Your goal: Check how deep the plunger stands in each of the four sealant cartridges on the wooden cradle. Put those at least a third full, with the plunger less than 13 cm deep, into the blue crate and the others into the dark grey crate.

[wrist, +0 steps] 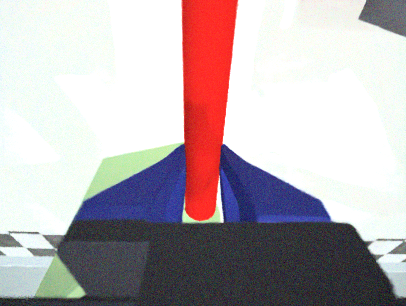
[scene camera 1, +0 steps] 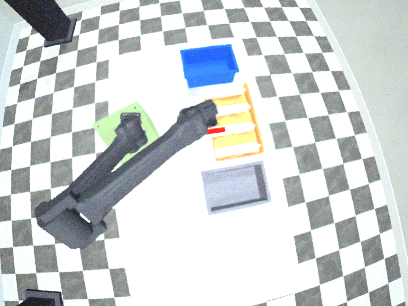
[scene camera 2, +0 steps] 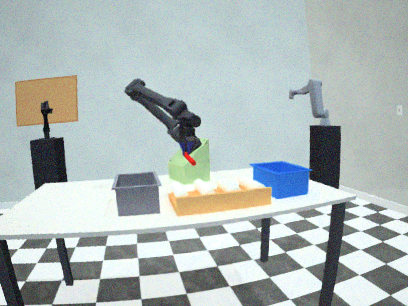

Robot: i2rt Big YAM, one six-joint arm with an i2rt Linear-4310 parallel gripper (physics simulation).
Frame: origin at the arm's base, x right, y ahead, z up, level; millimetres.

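Seen in the pictures: gripper, between the fingertips: (wrist: 202,153) (scene camera 2: 186,155); arm's base, origin of its link: (scene camera 1: 131,125) (scene camera 2: 192,147).
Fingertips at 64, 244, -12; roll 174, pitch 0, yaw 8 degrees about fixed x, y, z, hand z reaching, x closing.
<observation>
Offsets run from my fingertips to a thing's top centre, as dx, dy, dz. "*": to the spot under its first point. Level surfaces: height alone.
My gripper (scene camera 2: 187,150) (wrist: 202,153) is shut on a red rod @(-6, +61, +17) (scene camera 1: 216,131) (scene camera 2: 190,159) (wrist: 204,100), which slants downward above the table. In scene camera 1 the arm's wrist hides the fingers, left of the wooden cradle (scene camera 1: 258,125) (scene camera 2: 225,201). Four white cartridges lie side by side on the cradle: the one nearest the blue crate @(* -247, +216, -112) (scene camera 1: 225,94), two middle ones @(-161, +230, -99) (scene camera 1: 234,109) @(-51, +238, -99) (scene camera 1: 241,128) and the one nearest the grey crate @(* +63, +236, -99) (scene camera 1: 237,149). Their plungers cannot be made out. The blue crate @(-445, +144, -64) (scene camera 1: 211,80) (scene camera 2: 295,185) and the dark grey crate @(+243, +204, -64) (scene camera 1: 261,181) (scene camera 2: 138,201) look empty inside in scene camera 1.
A light green block (scene camera 1: 112,123) (scene camera 2: 189,172) with a sloped top and small holes stands behind the cradle in scene camera 2, near the arm. The crates stand at opposite ends of the cradle on the white table @(dz -184) (scene camera 2: 65,210). Black pedestals stand beyond the table.
</observation>
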